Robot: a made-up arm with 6 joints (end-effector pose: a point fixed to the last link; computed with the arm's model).
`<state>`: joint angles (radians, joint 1 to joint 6).
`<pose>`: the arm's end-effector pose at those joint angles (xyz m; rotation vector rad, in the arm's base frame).
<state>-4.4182 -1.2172 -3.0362 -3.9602 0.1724 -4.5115</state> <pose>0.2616 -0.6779 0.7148 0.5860 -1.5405 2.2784</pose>
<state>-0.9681 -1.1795 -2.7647 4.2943 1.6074 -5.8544</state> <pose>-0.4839 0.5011 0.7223 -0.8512 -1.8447 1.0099</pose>
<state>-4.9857 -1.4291 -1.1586 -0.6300 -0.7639 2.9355</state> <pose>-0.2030 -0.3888 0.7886 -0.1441 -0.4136 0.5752</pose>
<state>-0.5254 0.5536 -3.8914 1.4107 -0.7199 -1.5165</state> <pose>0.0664 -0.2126 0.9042 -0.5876 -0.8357 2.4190</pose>
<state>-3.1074 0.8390 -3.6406 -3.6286 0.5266 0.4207</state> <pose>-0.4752 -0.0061 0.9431 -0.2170 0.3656 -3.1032</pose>
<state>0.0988 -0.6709 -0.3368 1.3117 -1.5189 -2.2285</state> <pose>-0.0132 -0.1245 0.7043 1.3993 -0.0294 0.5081</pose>
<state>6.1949 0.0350 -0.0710 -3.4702 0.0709 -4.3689</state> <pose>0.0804 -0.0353 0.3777 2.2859 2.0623 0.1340</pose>
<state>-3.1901 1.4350 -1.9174 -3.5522 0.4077 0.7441</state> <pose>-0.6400 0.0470 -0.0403 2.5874 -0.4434 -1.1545</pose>
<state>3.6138 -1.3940 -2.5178 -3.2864 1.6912 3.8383</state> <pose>0.6985 0.3353 0.5847 0.3620 2.4545 0.3416</pose>
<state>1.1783 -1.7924 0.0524 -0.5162 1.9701 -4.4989</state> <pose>0.0133 -0.1611 0.2832 2.5979 -1.0298 0.6792</pose>
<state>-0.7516 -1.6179 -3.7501 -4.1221 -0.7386 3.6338</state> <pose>-0.5765 0.3647 0.2415 -2.2108 -0.0966 1.8599</pose>
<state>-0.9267 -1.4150 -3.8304 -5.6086 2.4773 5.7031</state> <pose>-0.3015 0.5584 0.4176 0.4633 0.4621 1.1333</pose>
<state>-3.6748 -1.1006 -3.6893 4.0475 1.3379 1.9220</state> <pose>0.6482 -0.2943 0.4486 -0.6085 2.2170 0.5704</pose>
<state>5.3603 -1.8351 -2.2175 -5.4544 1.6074 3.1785</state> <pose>-0.3421 0.6051 0.5192 -0.4153 0.9631 -0.5458</pose>
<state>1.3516 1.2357 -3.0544 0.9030 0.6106 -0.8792</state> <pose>0.1828 0.7893 0.5481 -1.1098 -1.4359 -0.9630</pose>
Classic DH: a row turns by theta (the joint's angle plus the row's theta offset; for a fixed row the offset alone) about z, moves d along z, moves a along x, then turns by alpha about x. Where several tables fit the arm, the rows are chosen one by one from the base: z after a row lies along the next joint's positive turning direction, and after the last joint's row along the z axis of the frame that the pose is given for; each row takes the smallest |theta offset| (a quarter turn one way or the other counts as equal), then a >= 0, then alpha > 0; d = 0 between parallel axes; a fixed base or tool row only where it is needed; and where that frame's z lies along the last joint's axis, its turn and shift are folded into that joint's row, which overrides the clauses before.
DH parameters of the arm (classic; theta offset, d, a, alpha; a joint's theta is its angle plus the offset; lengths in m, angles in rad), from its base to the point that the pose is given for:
joint 1: 0 0.324 0 -1.5708
joint 2: -1.3859 0 0.4405 0
joint 3: 1.3859 0 0.056 -1.5708
joint 4: 0 0.247 0 1.5708
joint 5: 0 0 0.096 -1.5708
joint 6: 0 0.122 0 0

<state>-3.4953 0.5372 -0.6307 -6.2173 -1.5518 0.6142</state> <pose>-0.4514 0.1754 0.5187 -0.7447 -1.3005 0.1616</pose>
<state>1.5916 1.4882 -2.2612 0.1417 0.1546 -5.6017</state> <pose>-0.0059 0.7992 0.0970 -2.3527 -0.9630 -0.2642</pose>
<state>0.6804 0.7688 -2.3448 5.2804 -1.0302 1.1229</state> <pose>0.3738 0.4696 0.7189 -0.7655 -0.9354 -1.4619</pose>
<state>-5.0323 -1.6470 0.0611 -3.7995 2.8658 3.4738</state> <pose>-0.1624 -0.2459 0.5295 1.4240 0.0526 -0.8795</pose>
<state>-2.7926 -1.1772 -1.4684 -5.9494 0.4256 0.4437</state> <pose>0.2398 0.1002 0.9580 -0.0581 -0.9563 1.0796</pose>
